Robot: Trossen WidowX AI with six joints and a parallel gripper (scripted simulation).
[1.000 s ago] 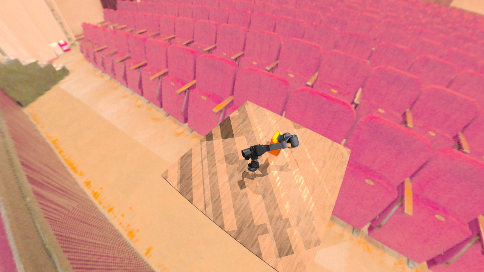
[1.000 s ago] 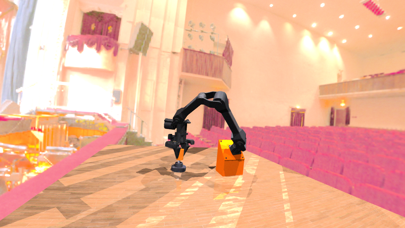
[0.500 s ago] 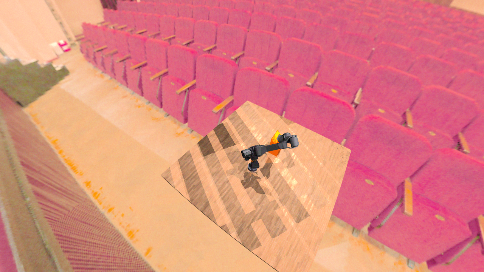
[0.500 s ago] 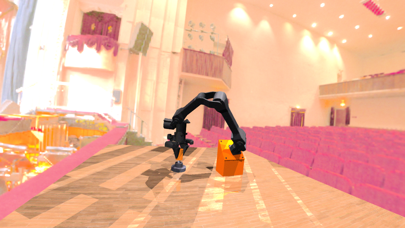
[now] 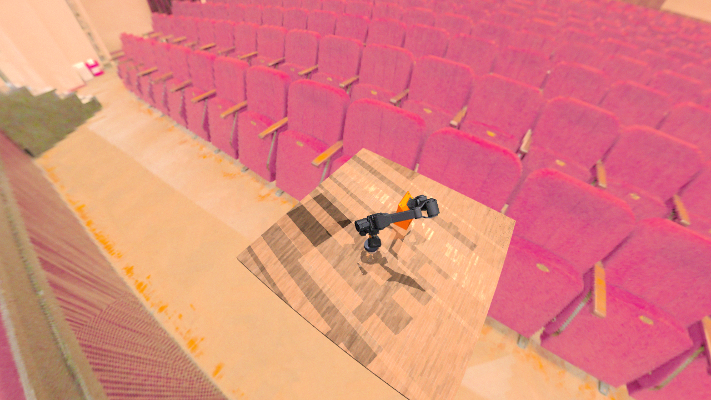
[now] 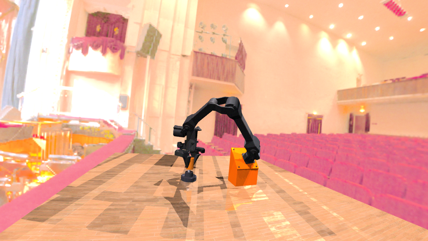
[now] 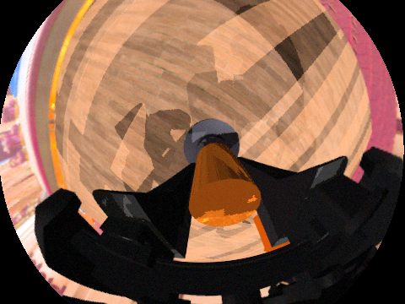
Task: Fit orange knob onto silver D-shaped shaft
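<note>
The orange knob is 40 mm above my gripper tip. Also, from my gripper tip: round pedestal 40 mm below.
</note>
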